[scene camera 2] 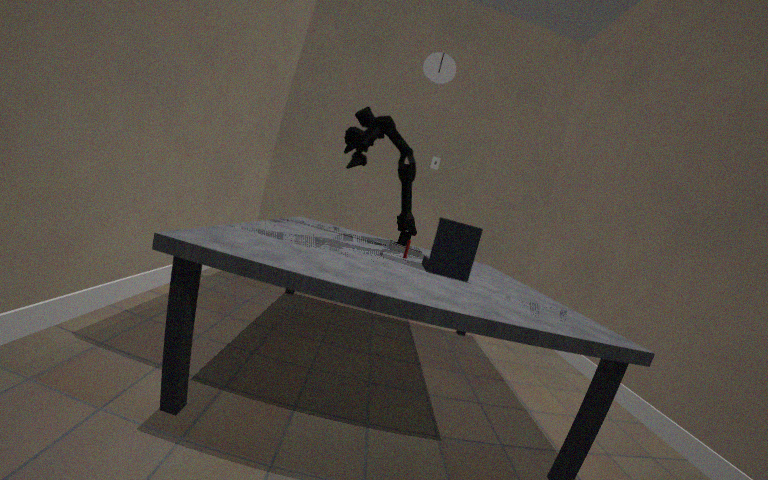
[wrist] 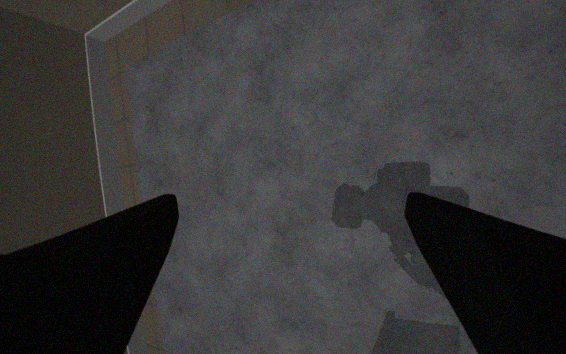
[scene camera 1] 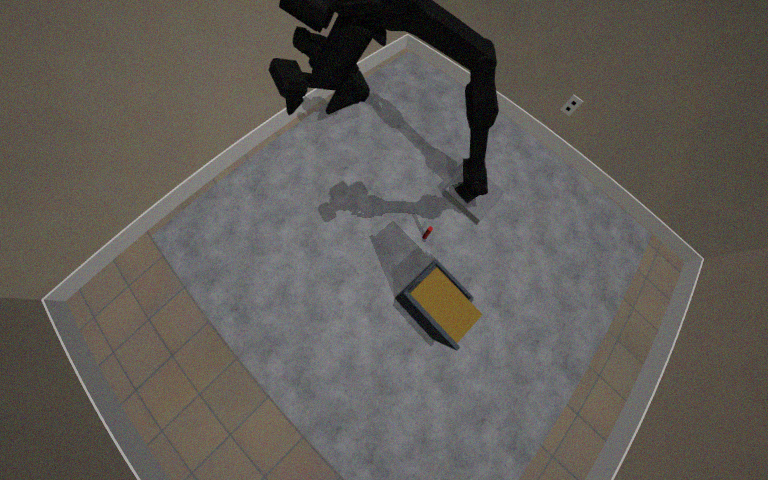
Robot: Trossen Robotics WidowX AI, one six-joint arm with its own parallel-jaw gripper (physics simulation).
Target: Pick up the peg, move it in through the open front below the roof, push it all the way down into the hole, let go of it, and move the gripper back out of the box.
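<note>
There is a back wall (scene camera 2: 455, 245) (scene camera 1: 410, 304) that I can see, and also a roof (scene camera 1: 448, 306). As for my gripper (scene camera 1: 308, 112) (scene camera 2: 345, 160) (wrist: 293, 204), it is open and holds nothing.
</note>
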